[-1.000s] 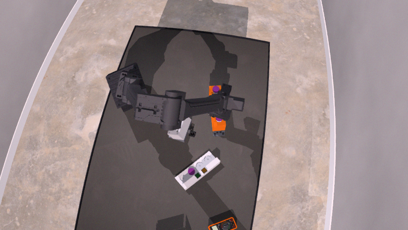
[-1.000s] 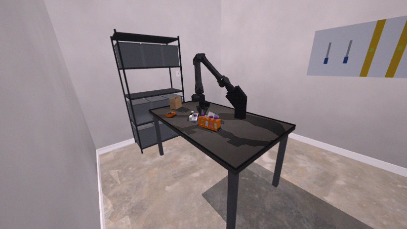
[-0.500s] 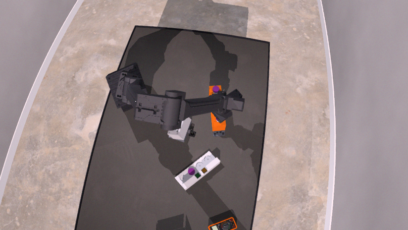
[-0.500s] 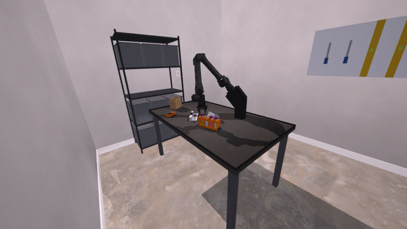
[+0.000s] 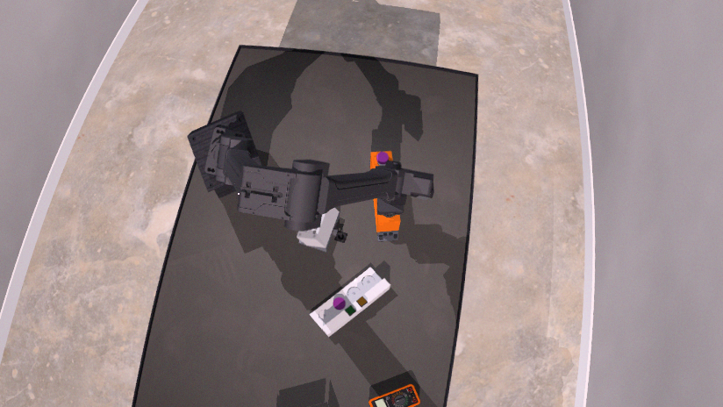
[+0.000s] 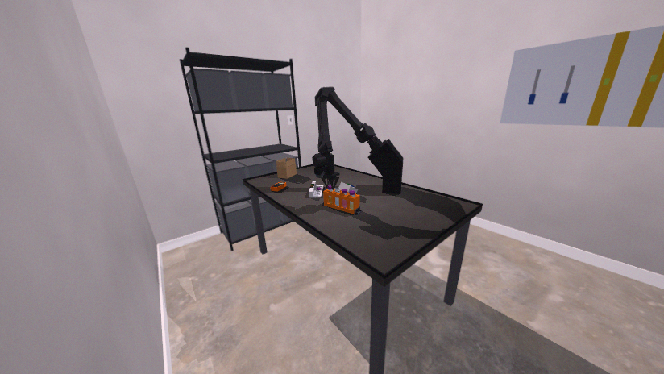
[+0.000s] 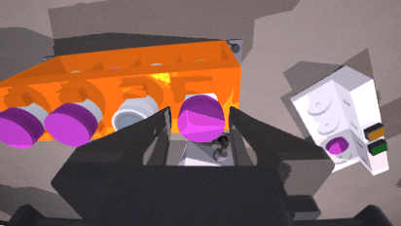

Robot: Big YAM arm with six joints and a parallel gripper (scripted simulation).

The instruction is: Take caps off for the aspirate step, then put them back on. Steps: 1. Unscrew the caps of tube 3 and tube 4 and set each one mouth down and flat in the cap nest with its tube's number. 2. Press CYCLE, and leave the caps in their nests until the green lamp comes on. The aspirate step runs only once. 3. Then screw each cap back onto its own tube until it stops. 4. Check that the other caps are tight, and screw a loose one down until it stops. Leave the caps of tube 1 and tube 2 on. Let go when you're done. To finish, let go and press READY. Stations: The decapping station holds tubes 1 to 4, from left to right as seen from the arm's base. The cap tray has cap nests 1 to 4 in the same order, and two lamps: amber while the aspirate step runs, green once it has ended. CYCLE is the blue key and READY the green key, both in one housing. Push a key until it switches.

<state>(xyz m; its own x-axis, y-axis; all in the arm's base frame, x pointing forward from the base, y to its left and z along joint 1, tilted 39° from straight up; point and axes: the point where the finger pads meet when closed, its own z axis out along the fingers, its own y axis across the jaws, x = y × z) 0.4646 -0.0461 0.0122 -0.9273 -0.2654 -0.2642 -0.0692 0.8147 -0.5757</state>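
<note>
The cap lies right at my hand. Round my hand: green key (22 cm behind, 5 cm to the right, 5 cm below); then blue key (21 cm behind, 5 cm below); then key housing (20 cm behind, 6 cm below, 3 cm to the right).
</note>
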